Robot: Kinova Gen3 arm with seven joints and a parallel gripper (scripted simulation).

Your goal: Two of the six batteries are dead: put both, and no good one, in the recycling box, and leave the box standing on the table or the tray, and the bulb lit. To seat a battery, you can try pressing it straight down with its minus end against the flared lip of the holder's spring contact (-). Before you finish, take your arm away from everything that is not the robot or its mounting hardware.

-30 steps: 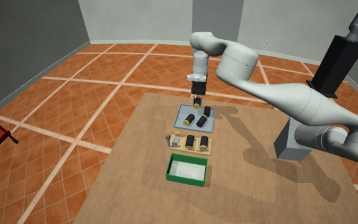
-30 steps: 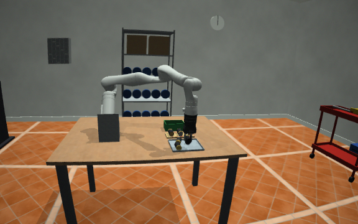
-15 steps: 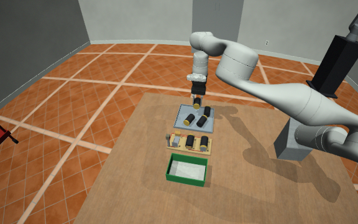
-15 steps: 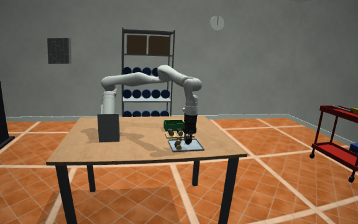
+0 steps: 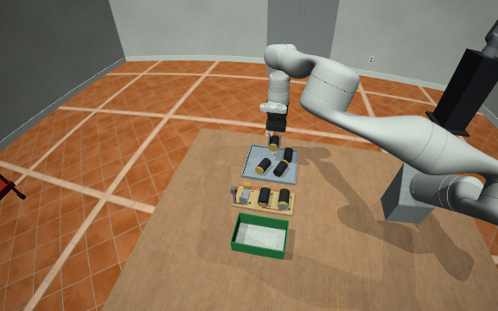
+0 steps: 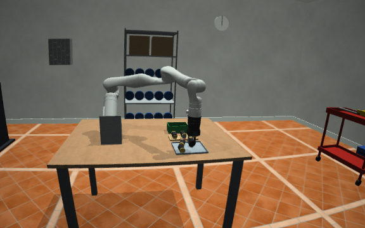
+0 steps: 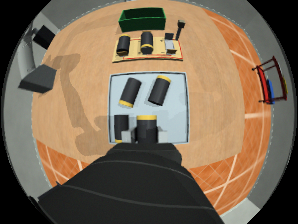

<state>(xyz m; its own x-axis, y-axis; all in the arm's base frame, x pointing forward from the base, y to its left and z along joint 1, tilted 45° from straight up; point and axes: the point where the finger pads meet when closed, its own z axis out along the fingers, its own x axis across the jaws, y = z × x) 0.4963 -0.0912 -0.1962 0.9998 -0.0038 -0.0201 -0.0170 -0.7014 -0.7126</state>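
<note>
Now: hand 50 mm to the right of the grey tray and 70 mm above it. From my hand the other things lie so: green recycling box: 10 mm behind, 370 mm to the left, 60 mm below.
</note>
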